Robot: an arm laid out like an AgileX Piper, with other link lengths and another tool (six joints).
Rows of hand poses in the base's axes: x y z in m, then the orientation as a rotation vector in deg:
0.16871 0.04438 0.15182 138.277 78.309 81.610
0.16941 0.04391 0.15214 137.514 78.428 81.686
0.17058 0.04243 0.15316 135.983 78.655 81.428
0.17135 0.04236 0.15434 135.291 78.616 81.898
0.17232 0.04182 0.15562 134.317 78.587 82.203
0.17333 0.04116 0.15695 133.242 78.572 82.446
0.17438 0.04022 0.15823 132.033 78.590 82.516
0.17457 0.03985 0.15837 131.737 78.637 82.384
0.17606 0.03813 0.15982 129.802 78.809 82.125
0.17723 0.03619 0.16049 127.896 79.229 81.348
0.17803 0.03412 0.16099 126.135 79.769 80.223
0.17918 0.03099 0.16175 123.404 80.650 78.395
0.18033 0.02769 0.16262 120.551 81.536 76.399
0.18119 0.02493 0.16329 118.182 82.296 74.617
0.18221 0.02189 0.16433 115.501 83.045 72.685
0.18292 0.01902 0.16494 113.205 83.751 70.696
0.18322 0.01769 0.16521 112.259 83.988 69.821
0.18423 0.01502 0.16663 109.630 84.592 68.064
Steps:
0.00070 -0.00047 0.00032 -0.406 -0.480 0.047
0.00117 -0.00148 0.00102 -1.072 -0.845 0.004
0.00077 -0.00007 0.00118 -0.115 -0.586 0.038
0.00097 -0.00054 0.00128 -0.384 -0.715 -0.007
0.00101 -0.00066 0.00133 -0.480 -0.760 -0.013
0.00105 -0.00094 0.00128 -0.666 -0.789 -0.035
0.00019 -0.00037 0.00014 -0.257 -0.141 -0.015
0.00149 -0.00172 0.00145 -1.296 -1.126 -0.032
0.00117 -0.00194 0.00067 -1.607 -0.899 0.026
0.00080 -0.00207 0.00050 -1.745 -0.669 0.041
0.00115 -0.00313 0.00076 -2.761 -0.987 0.109
0.00115 -0.00330 0.00087 -2.941 -0.995 0.114
0.00086 -0.00276 0.00067 -2.524 -0.762 0.114
0.00102 -0.00304 0.00104 -2.804 -0.902 0.117
0.00071 -0.00287 0.00061 -2.620 -0.627 0.079
0.00030 -0.00133 0.00027 -1.117 -0.255 -0.013
0.00101 -0.00267 0.00142 -2.669 -0.915 0.163

